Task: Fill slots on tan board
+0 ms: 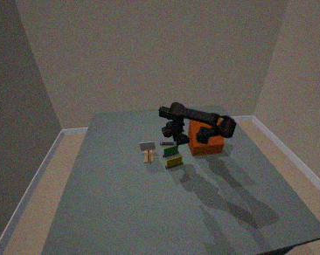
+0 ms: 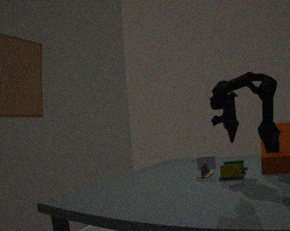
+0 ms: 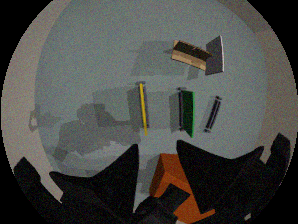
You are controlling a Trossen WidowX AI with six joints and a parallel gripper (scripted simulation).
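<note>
Right now the yellow board is 10 mm ahead of my gripper tip, 20 mm to the left of it and 140 mm below it. The rest, counted from my gripper tip: tan board 170 mm ahead, 90 mm to the right, 150 mm below; green board 20 mm ahead, 90 mm to the right, 140 mm below; grey board 170 mm ahead, 120 mm to the right, 120 mm below.
</note>
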